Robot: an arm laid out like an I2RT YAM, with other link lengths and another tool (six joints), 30 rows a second.
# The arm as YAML. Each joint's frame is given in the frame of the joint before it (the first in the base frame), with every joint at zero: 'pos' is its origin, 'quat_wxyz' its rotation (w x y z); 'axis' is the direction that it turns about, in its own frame. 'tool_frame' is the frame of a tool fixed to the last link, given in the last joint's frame.
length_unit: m
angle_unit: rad
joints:
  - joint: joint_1
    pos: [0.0, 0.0, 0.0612]
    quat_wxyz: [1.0, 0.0, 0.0, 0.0]
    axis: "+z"
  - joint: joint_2
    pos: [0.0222, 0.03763, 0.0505]
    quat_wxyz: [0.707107, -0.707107, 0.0, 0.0]
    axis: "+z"
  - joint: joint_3
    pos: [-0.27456, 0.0, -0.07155]
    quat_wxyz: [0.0, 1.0, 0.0, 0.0]
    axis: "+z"
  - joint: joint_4
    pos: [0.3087, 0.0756, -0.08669]
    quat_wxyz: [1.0, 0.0, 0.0, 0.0]
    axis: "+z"
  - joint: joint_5
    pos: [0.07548, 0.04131, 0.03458]
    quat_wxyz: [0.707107, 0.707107, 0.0, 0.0]
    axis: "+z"
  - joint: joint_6
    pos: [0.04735, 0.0, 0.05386]
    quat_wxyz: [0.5, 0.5, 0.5, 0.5]
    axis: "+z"
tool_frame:
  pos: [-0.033, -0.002, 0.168]
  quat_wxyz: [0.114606, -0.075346, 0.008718, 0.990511]
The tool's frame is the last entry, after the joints.
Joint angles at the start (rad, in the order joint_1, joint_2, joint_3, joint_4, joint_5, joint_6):
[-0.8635 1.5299 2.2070 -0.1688 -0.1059 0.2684]
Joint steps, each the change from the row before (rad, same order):
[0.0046 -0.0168 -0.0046 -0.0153 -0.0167 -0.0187]
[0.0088 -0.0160 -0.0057 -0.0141 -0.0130 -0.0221]
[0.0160 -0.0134 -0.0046 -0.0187 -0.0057 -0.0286]
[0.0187 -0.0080 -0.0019 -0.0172 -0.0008 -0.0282]
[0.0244 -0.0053 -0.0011 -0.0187 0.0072 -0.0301]
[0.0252 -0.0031 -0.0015 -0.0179 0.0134 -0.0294]
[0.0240 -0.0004 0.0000 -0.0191 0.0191 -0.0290]
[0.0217 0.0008 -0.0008 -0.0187 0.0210 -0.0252]
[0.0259 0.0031 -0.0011 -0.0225 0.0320 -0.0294]
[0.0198 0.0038 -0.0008 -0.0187 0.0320 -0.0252]
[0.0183 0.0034 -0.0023 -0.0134 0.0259 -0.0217]
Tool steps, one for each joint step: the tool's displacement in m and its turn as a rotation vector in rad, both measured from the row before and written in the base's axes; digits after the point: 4 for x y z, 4 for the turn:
[-0.0009 0.0100 0.0004 -0.0151 0.0191 0.0102]
[0.0002 0.0102 -0.0003 -0.0160 0.0198 0.0096]
[0.0024 0.0100 -0.0021 -0.0140 0.0246 0.0075]
[0.0039 0.0083 -0.0027 -0.0118 0.0232 0.0064]
[0.0054 0.0078 -0.0038 -0.0087 0.0239 0.0044]
[0.0057 0.0060 -0.0045 -0.0056 0.0231 0.0003]
[0.0056 0.0038 -0.0052 -0.0025 0.0235 -0.0056]
[0.0055 0.0021 -0.0060 0.0013 0.0230 -0.0077]
[0.0068 0.0006 -0.0082 0.0049 0.0284 -0.0150]
[0.0051 -0.0014 -0.0074 0.0050 0.0249 -0.0192]
[0.0051 -0.0004 -0.0066 0.0027 0.0220 -0.0135]

